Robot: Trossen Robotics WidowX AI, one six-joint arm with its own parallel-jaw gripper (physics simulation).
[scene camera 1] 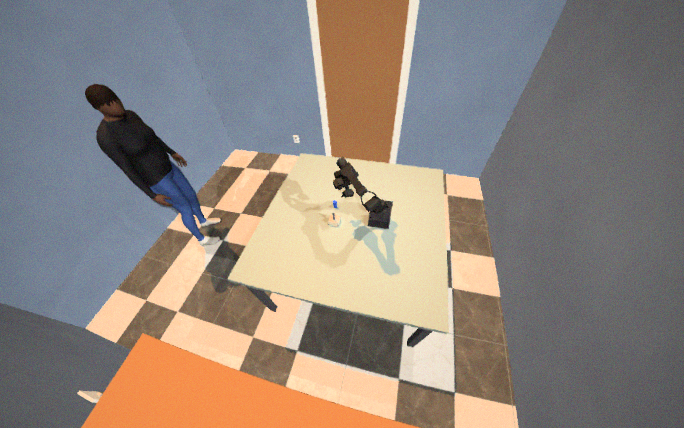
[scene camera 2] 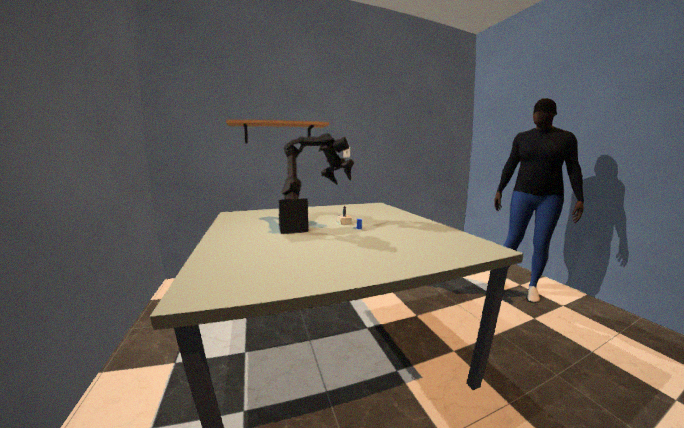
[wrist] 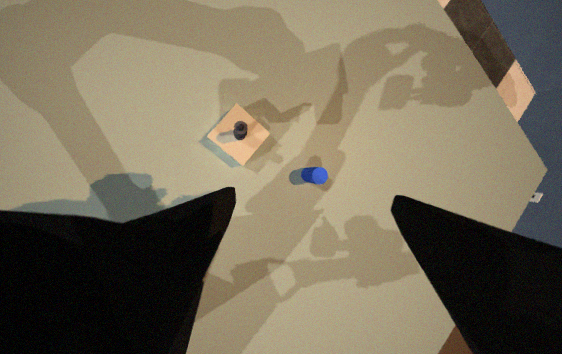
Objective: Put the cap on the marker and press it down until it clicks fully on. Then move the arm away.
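Seen in the pictures: gripper, fingertip midpoint: (scene camera 1: 339,191) (scene camera 2: 343,182) (wrist: 312,198); arm's base, origin of the base link: (scene camera 1: 381,207) (scene camera 2: 292,204).
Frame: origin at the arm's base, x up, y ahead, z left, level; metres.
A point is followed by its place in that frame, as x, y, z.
The blue cap (scene camera 1: 334,204) {-0.104, 0.348, -0.030} (scene camera 2: 359,223) {-0.108, 0.345, -0.056} (wrist: 315,175) {-0.089, 0.344, -0.035} stands upright on the table (scene camera 1: 403,292) {-0.141, -0.230, 0.474} (scene camera 2: 302,272) {-0.141, -0.010, -0.500}, apart from the marker. The dark marker (scene camera 1: 333,216) {-0.067, 0.306, 0.107} (scene camera 2: 344,210) {-0.064, 0.304, 0.091} (wrist: 240,129) {-0.041, 0.303, 0.097} stands upright in a light, square block (scene camera 1: 330,221) {-0.103, 0.325, 0.127} (scene camera 2: 346,221) {-0.124, 0.309, 0.064} (wrist: 256,133) {-0.103, 0.327, 0.082} with its top uncovered. My gripper (scene camera 1: 342,189) {0.103, 0.280, 0.027} (scene camera 2: 343,181) {0.103, 0.280, 0.027} (wrist: 312,198) {0.103, 0.280, 0.027} is open and empty, pointing down, well above the table. In the wrist view the cap shows between and slightly above the two fingertips, and the block shows above the left fingertip.
The arm's black base (scene camera 1: 379,217) {-0.049, 0.002, 0.049} (scene camera 2: 293,216) {-0.054, 0.002, -0.035} stands on the table, near the block. Shadows of the arm fall across the table top. A person (scene camera 1: 133,146) (scene camera 2: 544,161) stands on the floor beyond the table. An orange shelf (scene camera 2: 277,123) is on the grey wall.
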